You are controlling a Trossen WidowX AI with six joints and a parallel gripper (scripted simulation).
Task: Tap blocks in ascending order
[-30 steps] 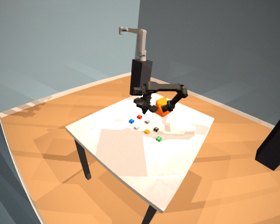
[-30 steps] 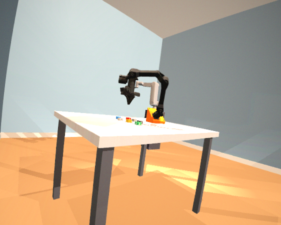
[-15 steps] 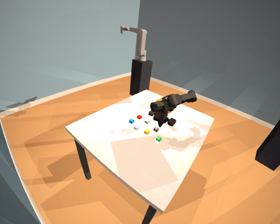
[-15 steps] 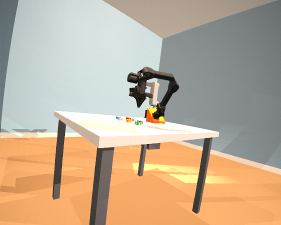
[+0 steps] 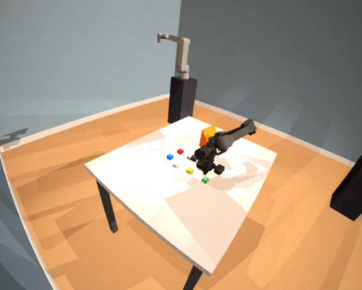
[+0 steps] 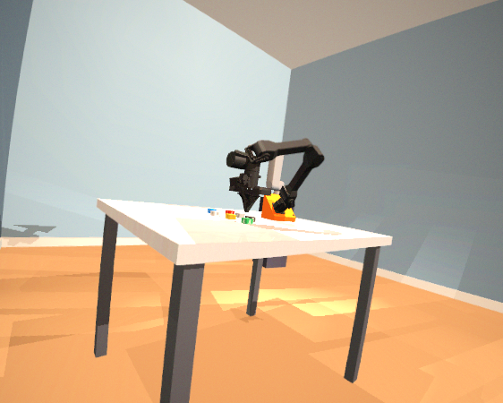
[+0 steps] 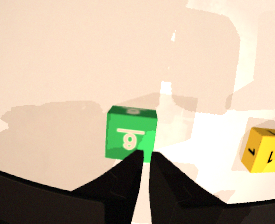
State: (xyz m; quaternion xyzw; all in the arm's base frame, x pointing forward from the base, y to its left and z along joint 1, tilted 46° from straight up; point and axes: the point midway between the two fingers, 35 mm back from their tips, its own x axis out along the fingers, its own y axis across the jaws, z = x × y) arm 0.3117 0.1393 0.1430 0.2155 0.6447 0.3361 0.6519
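Right now the green block is 1 cm to the left of my gripper tip and 3 cm below it. The rest, counted from my gripper tip: white block: 4 cm ahead, 19 cm to the right, 3 cm below; then dark grey block: 7 cm behind, 8 cm to the right, 3 cm below; then yellow block: 1 cm ahead, 10 cm to the right, 3 cm below.
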